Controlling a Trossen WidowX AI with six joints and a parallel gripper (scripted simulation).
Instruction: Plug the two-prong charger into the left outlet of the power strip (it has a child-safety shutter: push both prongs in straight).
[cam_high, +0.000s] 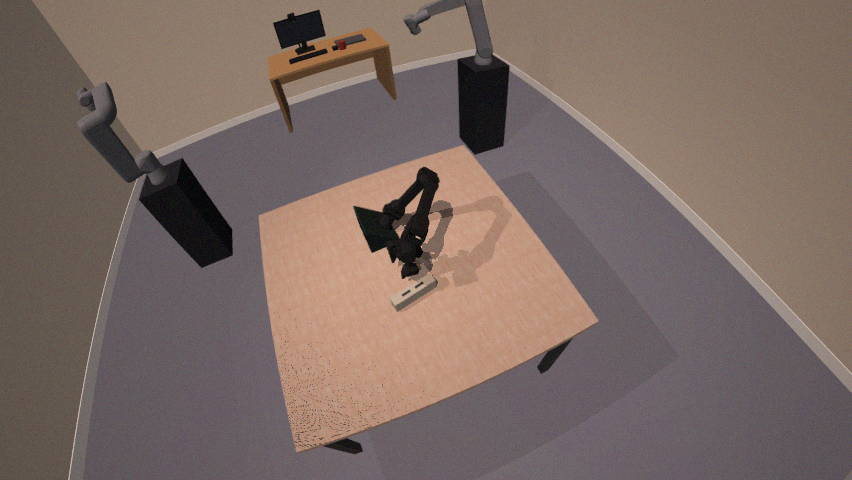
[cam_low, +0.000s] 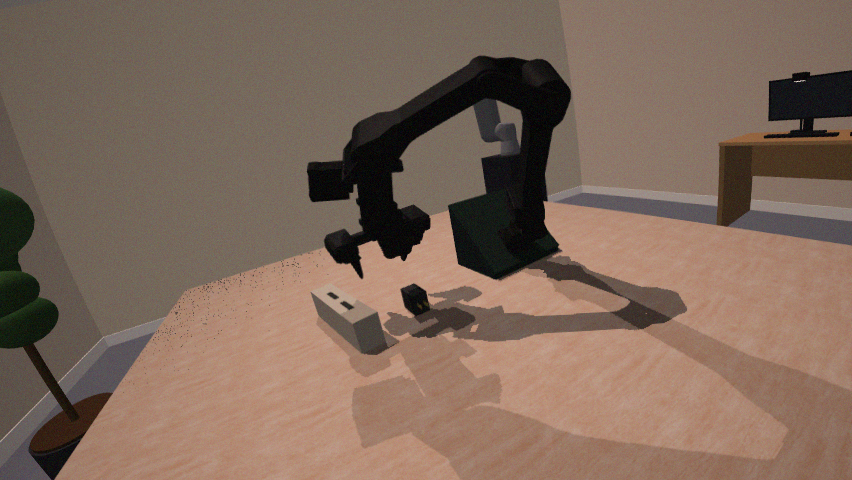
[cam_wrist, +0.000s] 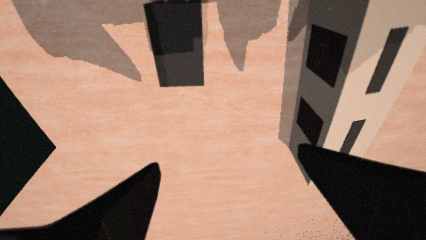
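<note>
Now: the black two-prong charger 7 cm to the left of my gripper tip, 6 cm below it and 3 cm behind it.
</note>
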